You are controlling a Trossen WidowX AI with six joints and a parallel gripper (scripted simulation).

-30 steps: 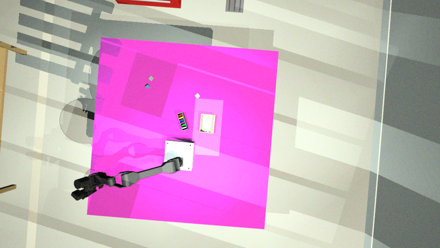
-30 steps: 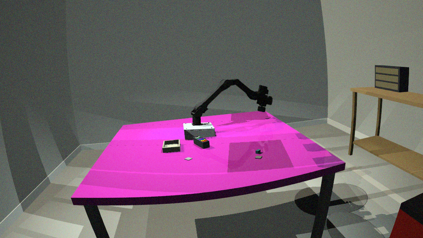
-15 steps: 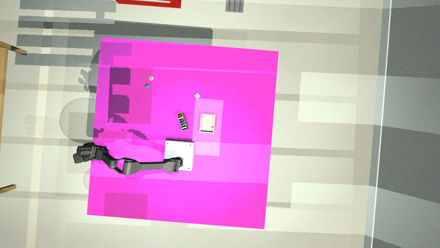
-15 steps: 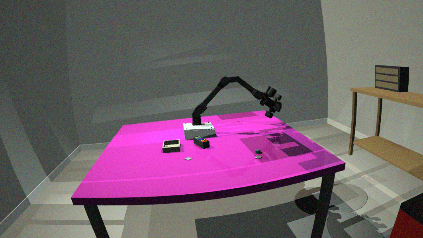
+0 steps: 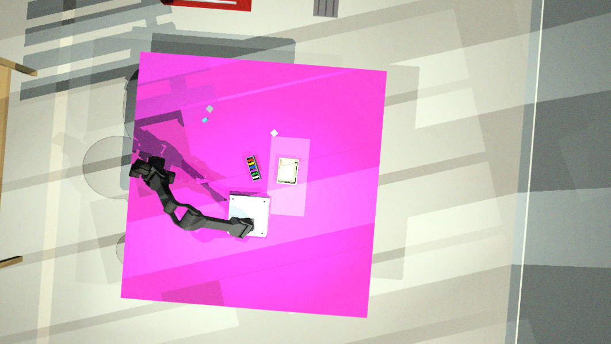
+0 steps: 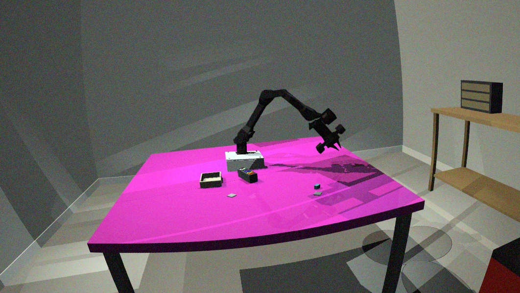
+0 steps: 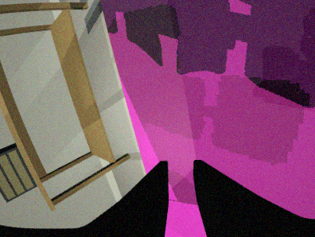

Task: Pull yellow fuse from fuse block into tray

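My gripper tip is 500 mm to the left of the yellow fuse, 50 mm short of it and 50 mm above it. Round my gripper tip: cyan cube (280 mm ahead, 260 mm to the right, 70 mm below); then tray (690 mm to the right, 70 mm below, 10 mm ahead).
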